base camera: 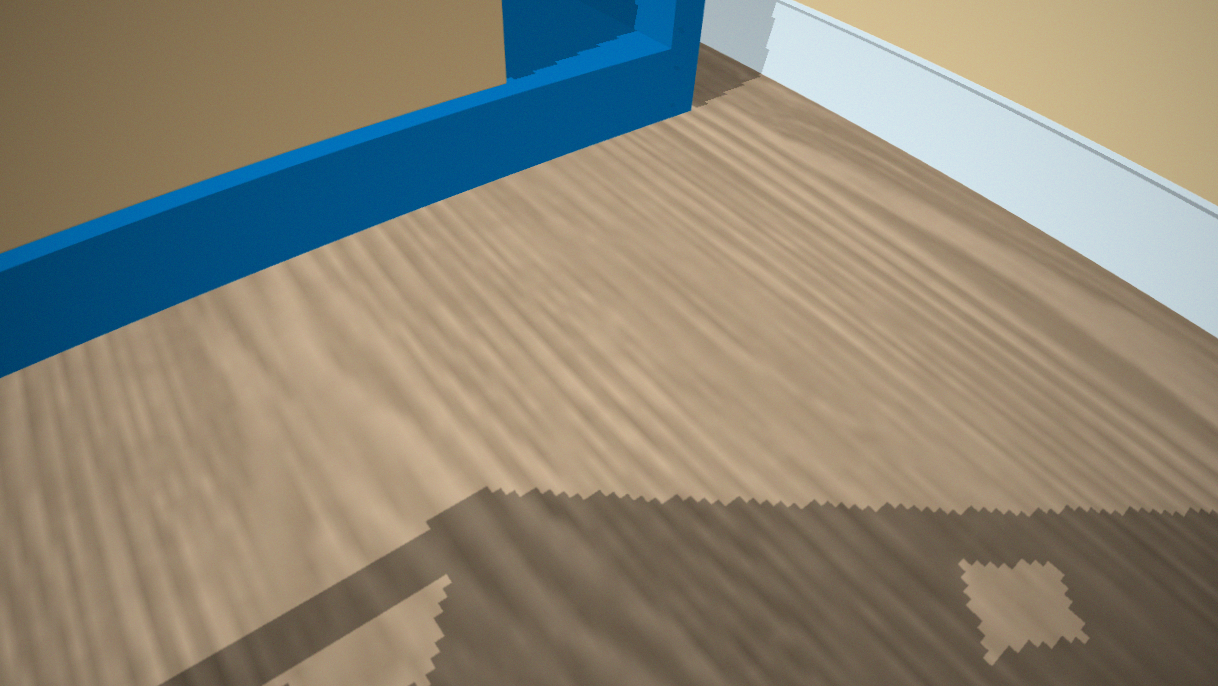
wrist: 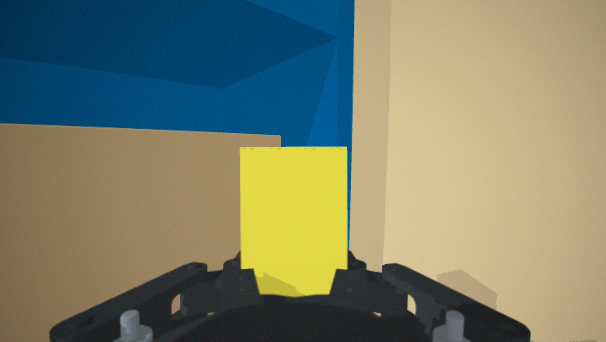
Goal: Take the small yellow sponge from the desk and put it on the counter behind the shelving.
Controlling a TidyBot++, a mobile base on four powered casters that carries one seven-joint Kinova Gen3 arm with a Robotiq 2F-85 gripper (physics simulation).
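Places are measured from the arm's base along level axes (x ahead, y left, z up), in millimetres.
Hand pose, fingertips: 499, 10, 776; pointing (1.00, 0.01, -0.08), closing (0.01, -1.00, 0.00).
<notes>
After its pixels a point has its place, as x, y, z.
The yellow sponge (wrist: 294,210) @[445, 10, 819] is held between the fingers of my gripper (wrist: 295,256) @[499, 10, 776] in the wrist view, which is shut on it. Blue shelving (base camera: 357,196) @[545, 202, -364] (wrist: 150,105) @[983, 385, 951] stands ahead and to the left. In the wrist view its right upright is partly hidden behind the sponge, and tan surface shows through its opening. I cannot tell the counter behind the shelving in either view. The gripper and the sponge do not show in the base camera view.
A pale baseboard (base camera: 980,144) @[669, -341, -352] runs along the tan wall (base camera: 1065,68) @[649, -374, -263] on the right, which also fills the right of the wrist view (wrist: 500,150) @[732, -306, 847]. The shelving's right end stands close to that wall. A dark shadow lies on the wooden floor (base camera: 596,340) @[432, 6, -396] in front.
</notes>
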